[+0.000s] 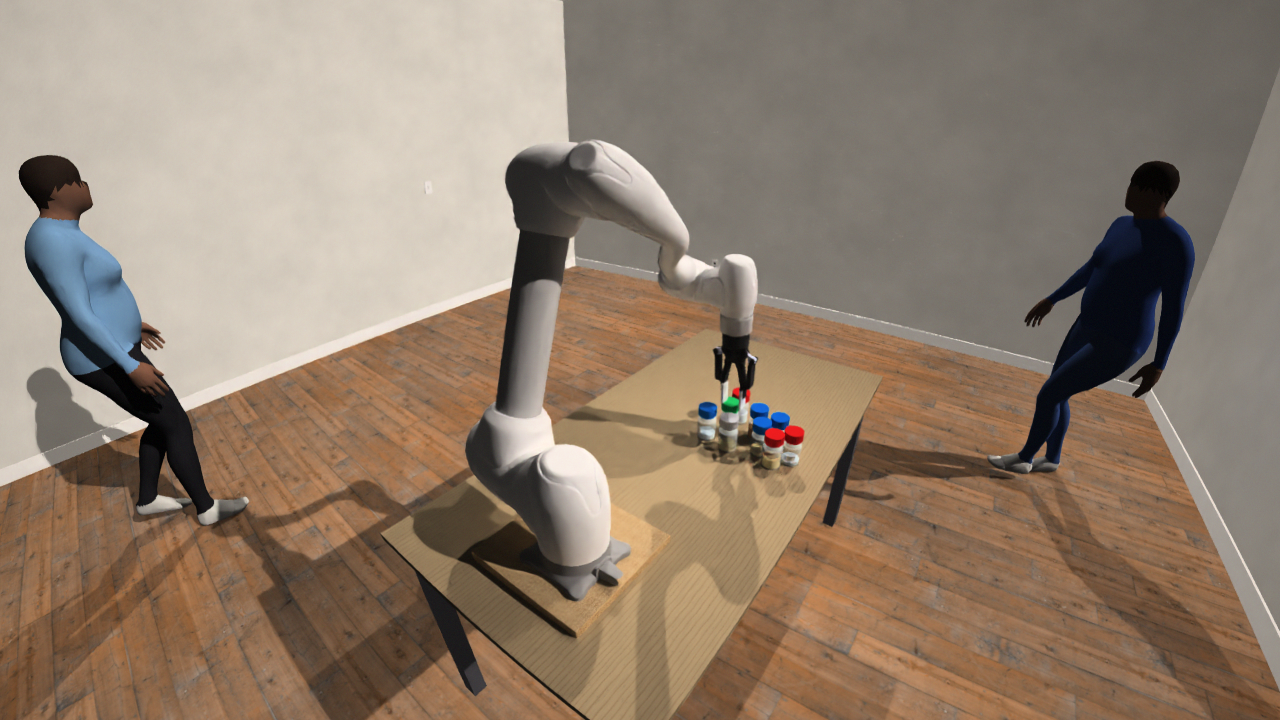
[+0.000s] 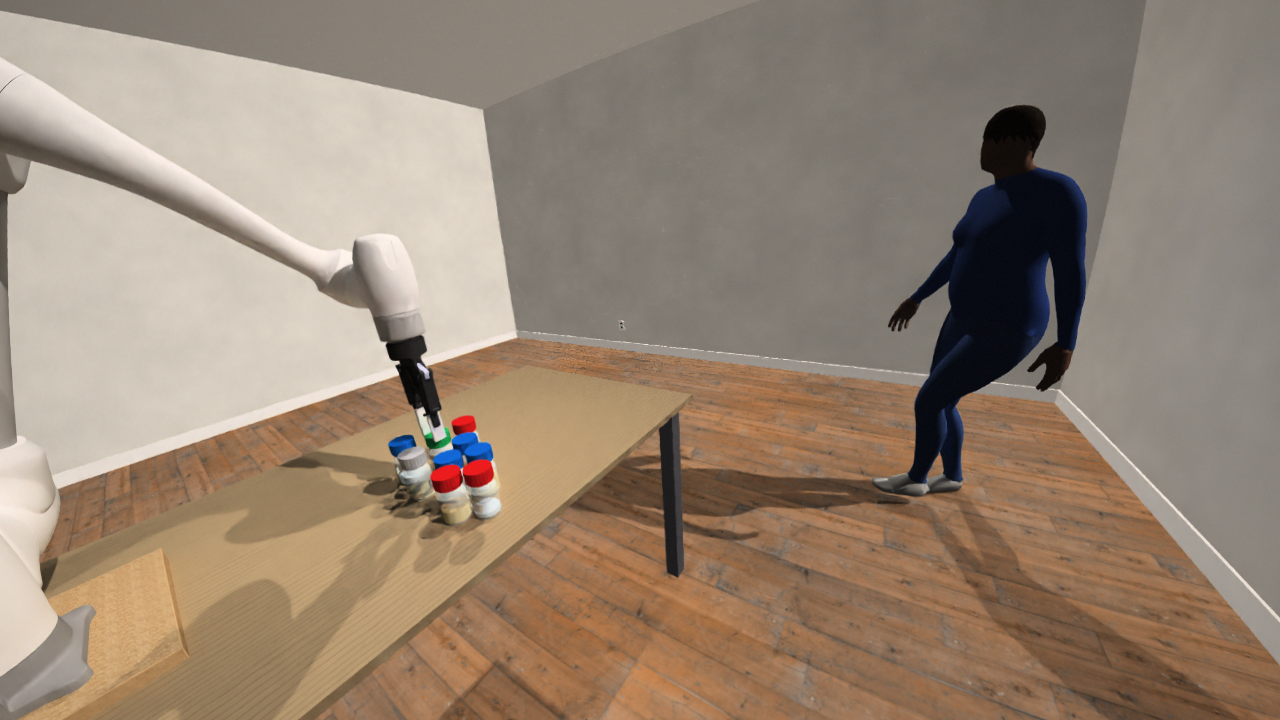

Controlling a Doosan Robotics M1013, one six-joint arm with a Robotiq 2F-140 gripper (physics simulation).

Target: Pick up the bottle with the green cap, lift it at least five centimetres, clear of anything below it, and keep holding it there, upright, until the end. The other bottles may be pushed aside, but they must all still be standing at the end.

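Where they show: gripper, fingertip midpoint: (image 1: pixel 732 404) (image 2: pixel 434 435); arm's base, origin of the base link: (image 1: pixel 575 555).
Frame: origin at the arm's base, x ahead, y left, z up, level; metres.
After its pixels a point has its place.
Observation:
The bottle with the green cap (image 1: pixel 730 405) {x 0.640, y -0.024, z 0.080 m} (image 2: pixel 438 441) {x 0.649, y -0.039, z 0.069 m} stands upright among the other bottles; its body is mostly hidden. My gripper (image 1: pixel 733 399) {x 0.649, y -0.027, z 0.081 m} (image 2: pixel 430 427) {x 0.649, y -0.027, z 0.081 m} points down over it, open, with one pale fingertip on either side of the green cap. Nothing is clamped. A grey-capped bottle (image 1: pixel 728 424) {x 0.557, y -0.063, z 0.073 m} (image 2: pixel 412 461) {x 0.570, y -0.078, z 0.072 m} stands in front of the green-capped one. A blue-capped bottle (image 1: pixel 707 411) {x 0.574, y 0.015, z 0.078 m} (image 2: pixel 401 444) {x 0.587, y 0.007, z 0.080 m} stands to its left, and a red-capped bottle (image 1: pixel 742 393) (image 2: pixel 463 423) {x 0.722, y -0.030, z 0.080 m} behind it. Whether the fingers touch neighbouring bottles I cannot tell.
Three blue-capped bottles, one of them a blue-capped bottle (image 1: pixel 780 420) {x 0.651, y -0.180, z 0.080 m} (image 2: pixel 478 452) {x 0.659, y -0.188, z 0.080 m}, and two front red-capped bottles (image 1: pixel 774 437) {x 0.564, y -0.200, z 0.080 m} (image 2: pixel 445 479) {x 0.568, y -0.217, z 0.079 m} stand close on the right. All stand on the wooden table (image 1: pixel 626 429) {x 0.480, y 0.244, z -0.026 m} (image 2: pixel 572 402) {x 1.108, y -0.015, z -0.026 m}. A person in dark blue (image 1: pixel 1118 295) (image 2: pixel 1011 259) stands beyond the table.

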